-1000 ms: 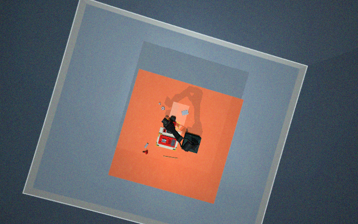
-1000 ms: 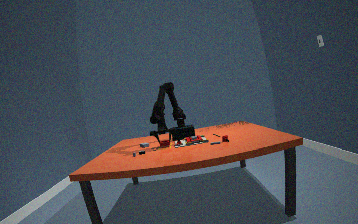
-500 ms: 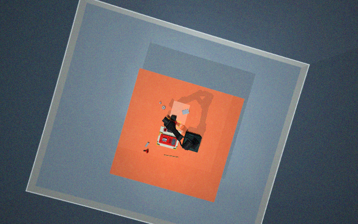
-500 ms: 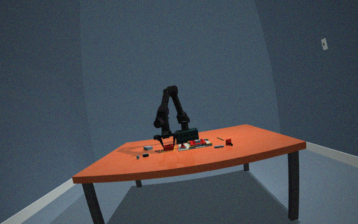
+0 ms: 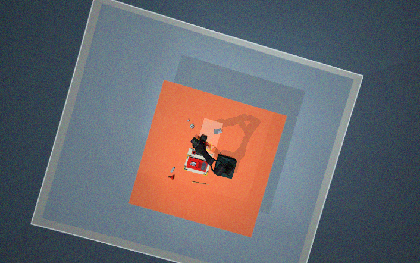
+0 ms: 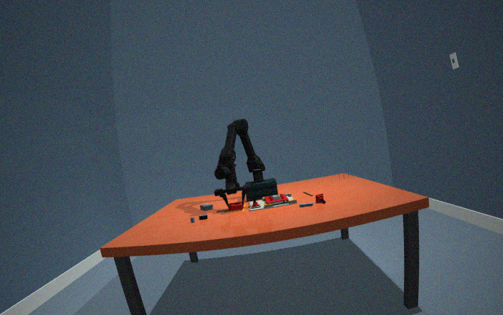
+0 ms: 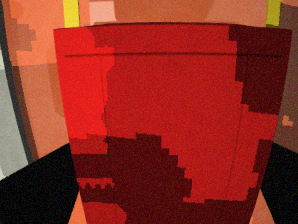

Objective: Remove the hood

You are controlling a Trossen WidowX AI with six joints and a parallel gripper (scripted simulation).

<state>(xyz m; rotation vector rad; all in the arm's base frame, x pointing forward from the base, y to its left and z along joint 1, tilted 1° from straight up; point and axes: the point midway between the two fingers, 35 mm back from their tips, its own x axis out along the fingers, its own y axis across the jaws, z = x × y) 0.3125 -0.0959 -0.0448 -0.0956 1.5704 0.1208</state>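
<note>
The hood is 1 cm above my gripper tip. The rest, counted from my gripper tip: thin rod 14 cm behind, 37 cm to the left, 1 cm below.
</note>
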